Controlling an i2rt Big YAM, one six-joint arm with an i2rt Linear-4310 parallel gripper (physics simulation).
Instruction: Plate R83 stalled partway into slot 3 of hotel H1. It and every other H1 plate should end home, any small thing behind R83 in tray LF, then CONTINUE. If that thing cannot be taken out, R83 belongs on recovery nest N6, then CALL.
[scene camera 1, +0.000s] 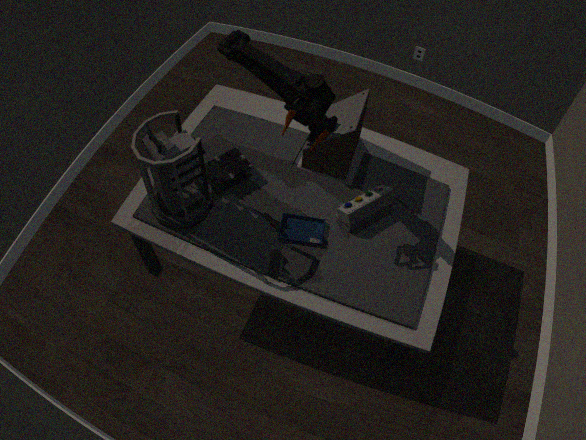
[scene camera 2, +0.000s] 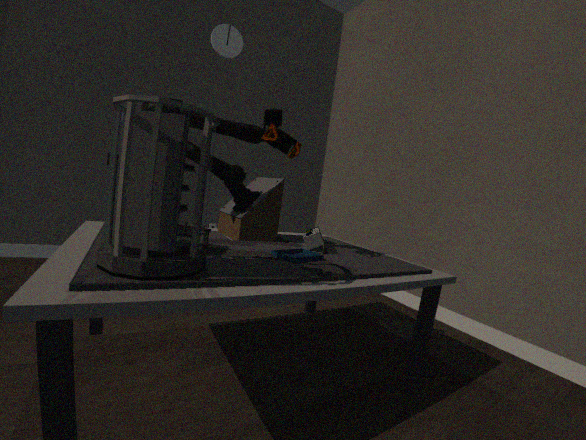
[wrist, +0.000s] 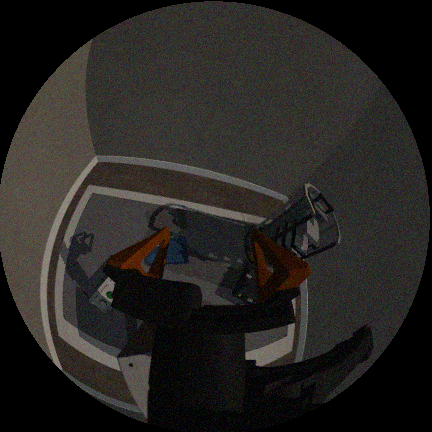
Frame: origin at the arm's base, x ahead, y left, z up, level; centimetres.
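Seen in the pictures: gripper, fingertip midpoint: (scene camera 1: 296, 143) (scene camera 2: 287, 146) (wrist: 209, 231); arm's base, link origin: (scene camera 2: 247, 202).
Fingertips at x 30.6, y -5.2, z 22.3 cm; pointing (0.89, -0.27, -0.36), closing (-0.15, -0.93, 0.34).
Note:
Offsets run from my fingertips to a thing's middle. Level surfaces: height alone.
My gripper (scene camera 1: 297, 142) (scene camera 2: 284, 142) (wrist: 209, 231) is open and empty, its orange fingers wide apart high above the table. A tall round cage-like hotel tower @(dx +6.0, dy -41.7, dz -18.0 cm) (scene camera 1: 134, 145) (scene camera 2: 121, 200) (wrist: 339, 235) stands at the table's left end in scene camera 1, well away from the fingers. Pale pieces and several shelf levels show inside it. Its slot numbers, plate R83 and any small thing behind it cannot be made out. A blue tray @(dx +6.6, dy +5.6, dz -36.6 cm) (scene camera 1: 302, 230) (scene camera 2: 298, 255) (wrist: 177, 251) lies mid-table. A pale button box @(dx -8.1, dy +26.7, dz -33.3 cm) (scene camera 1: 370, 212) (scene camera 2: 314, 242) (wrist: 101, 296) has blue, yellow and green buttons. Labels are unreadable.
A low dark fixture (scene camera 1: 230, 167) (wrist: 232, 281) stands beside the tower. The arm rises from a sloped pedestal (scene camera 1: 330, 157) (scene camera 2: 262, 220) at the back of the table @(dz -38.8 cm) (scene camera 1: 325, 302) (scene camera 2: 250, 294). Arm shadows fall across the mat @(dz -37.5 cm) (scene camera 1: 360, 280). The pictures are dark and grainy.

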